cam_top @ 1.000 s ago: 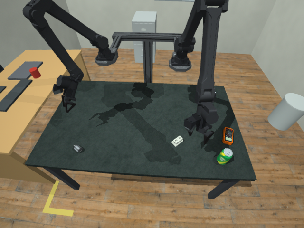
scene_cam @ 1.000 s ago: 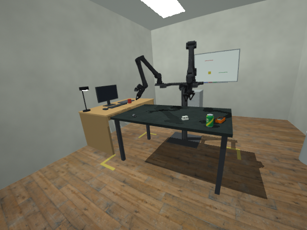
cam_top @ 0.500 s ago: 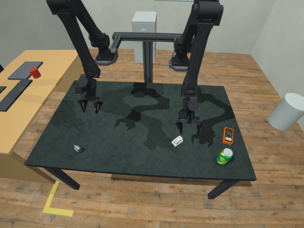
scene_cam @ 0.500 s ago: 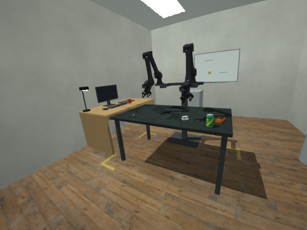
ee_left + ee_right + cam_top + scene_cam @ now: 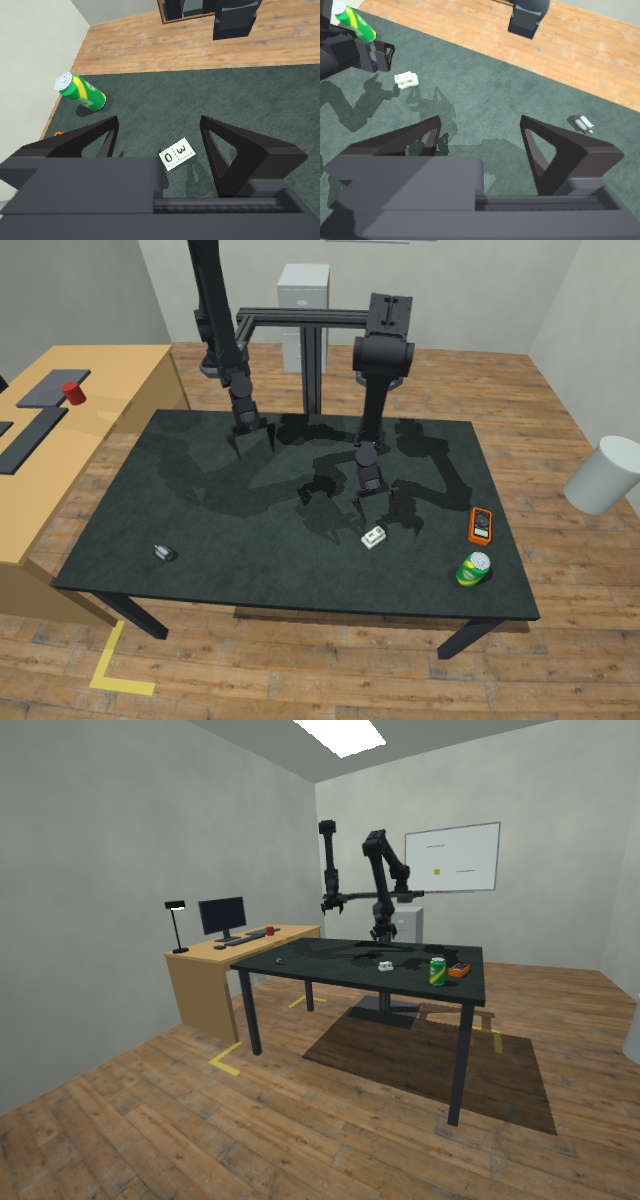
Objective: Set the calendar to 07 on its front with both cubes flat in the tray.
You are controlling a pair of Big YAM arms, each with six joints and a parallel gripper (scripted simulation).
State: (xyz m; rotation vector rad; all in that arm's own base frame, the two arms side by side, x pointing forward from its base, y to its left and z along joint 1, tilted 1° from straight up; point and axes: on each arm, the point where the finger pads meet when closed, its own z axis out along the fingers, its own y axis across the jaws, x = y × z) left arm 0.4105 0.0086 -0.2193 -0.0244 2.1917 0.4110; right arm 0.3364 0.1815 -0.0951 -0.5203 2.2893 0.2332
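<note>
The white number cube lies 4 cm behind my left hand, 1 cm to the left of it and 15 cm below it.
</note>
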